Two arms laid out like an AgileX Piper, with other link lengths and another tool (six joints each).
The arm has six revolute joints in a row. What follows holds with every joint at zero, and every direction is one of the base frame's.
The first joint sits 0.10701 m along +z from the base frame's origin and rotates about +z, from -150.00 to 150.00 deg.
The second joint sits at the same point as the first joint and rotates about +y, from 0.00 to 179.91 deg.
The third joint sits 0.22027 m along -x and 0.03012 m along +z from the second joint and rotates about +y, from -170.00 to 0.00 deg.
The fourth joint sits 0.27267 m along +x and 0.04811 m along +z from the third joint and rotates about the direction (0.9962, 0, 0.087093), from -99.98 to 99.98 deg.
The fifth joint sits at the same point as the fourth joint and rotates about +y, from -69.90 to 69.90 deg.
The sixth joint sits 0.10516 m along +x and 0.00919 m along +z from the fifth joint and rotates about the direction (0.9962, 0, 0.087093), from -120.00 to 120.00 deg.
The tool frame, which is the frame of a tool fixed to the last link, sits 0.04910 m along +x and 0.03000 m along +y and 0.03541 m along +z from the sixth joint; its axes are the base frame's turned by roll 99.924, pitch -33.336 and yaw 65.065 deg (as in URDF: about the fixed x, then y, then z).
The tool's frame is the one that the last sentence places.
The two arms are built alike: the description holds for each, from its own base.
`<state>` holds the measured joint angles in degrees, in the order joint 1, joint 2, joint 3, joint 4, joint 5, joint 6, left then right.
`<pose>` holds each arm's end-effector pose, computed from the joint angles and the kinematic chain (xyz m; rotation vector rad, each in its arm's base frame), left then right.
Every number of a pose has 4 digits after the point. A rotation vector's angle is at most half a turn.
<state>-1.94 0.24 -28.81 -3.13 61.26 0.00 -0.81 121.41 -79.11 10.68 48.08 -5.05</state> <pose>0.1517 0.0181 0.2637 2.1726 0.8358 0.7143 0.4207 0.0443 -0.0172 2.7012 1.3535 -0.3406</pose>
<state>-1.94 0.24 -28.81 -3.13 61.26 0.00 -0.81 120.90 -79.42 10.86 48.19 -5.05</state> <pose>0.1517 0.0181 0.2637 2.1726 0.8358 0.7143 0.4232 0.0446 -0.0119 2.7020 1.3496 -0.3219</pose>
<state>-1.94 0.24 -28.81 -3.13 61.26 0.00 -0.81 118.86 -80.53 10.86 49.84 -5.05</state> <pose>0.1517 0.0181 0.2637 2.1726 0.8358 0.7143 0.4283 0.0452 0.0076 2.6952 1.3497 -0.2827</pose>
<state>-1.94 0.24 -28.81 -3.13 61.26 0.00 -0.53 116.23 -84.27 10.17 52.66 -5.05</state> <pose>0.1517 0.0181 0.2637 2.1726 0.8358 0.7143 0.4412 0.0471 0.0445 2.6609 1.3533 -0.1988</pose>
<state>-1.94 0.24 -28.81 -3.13 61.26 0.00 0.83 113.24 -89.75 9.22 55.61 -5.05</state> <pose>0.1517 0.0181 0.2637 2.1726 0.8358 0.7143 0.4555 0.0571 0.0955 2.5964 1.3673 -0.0718</pose>
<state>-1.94 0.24 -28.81 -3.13 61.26 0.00 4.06 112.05 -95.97 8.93 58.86 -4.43</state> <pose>0.1517 0.0181 0.2637 2.1726 0.8358 0.7143 0.4633 0.0836 0.1387 2.5357 1.4151 0.0323</pose>
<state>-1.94 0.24 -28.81 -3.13 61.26 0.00 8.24 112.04 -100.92 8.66 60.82 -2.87</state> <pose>0.1517 0.0181 0.2637 2.1726 0.8358 0.7143 0.4648 0.1175 0.1672 2.4881 1.4685 0.1104</pose>
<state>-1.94 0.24 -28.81 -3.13 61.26 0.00 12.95 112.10 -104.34 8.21 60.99 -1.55</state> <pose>0.1517 0.0181 0.2637 2.1726 0.8358 0.7143 0.4614 0.1554 0.1883 2.4300 1.5291 0.1934</pose>
